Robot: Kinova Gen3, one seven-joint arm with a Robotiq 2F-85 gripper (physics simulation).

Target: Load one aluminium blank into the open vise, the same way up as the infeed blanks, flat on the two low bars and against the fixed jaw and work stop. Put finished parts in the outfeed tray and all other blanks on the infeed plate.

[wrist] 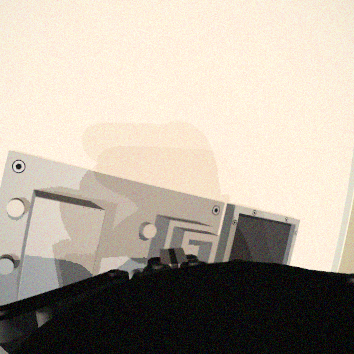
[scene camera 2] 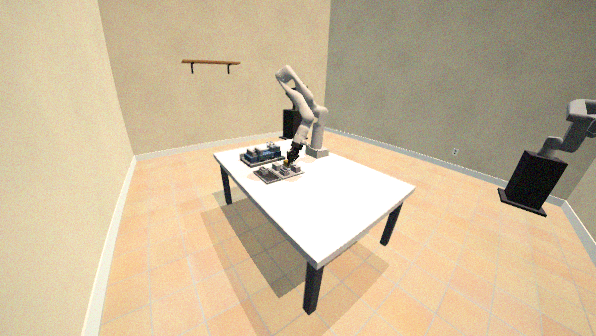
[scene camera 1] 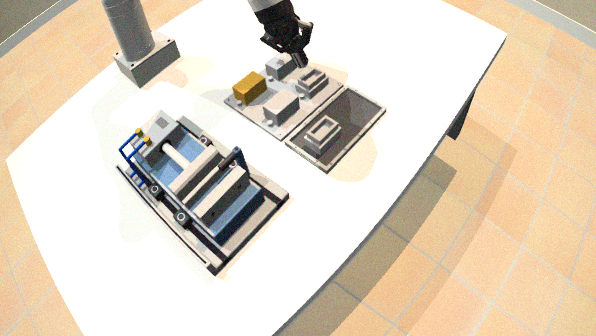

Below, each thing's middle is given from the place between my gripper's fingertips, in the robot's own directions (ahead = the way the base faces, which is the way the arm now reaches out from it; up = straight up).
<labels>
Now: hand 20 mm past the infeed plate [scene camera 1: 254, 112], 50 mm to the left of it and 40 mm above it. The rest, counted from my hand: brass blank [scene camera 1: 253, 85] (80 mm behind, 90 mm to the right, 30 mm below); outfeed tray [scene camera 1: 353, 110] (120 mm ahead, 60 mm to the right, 50 mm below).
</labels>
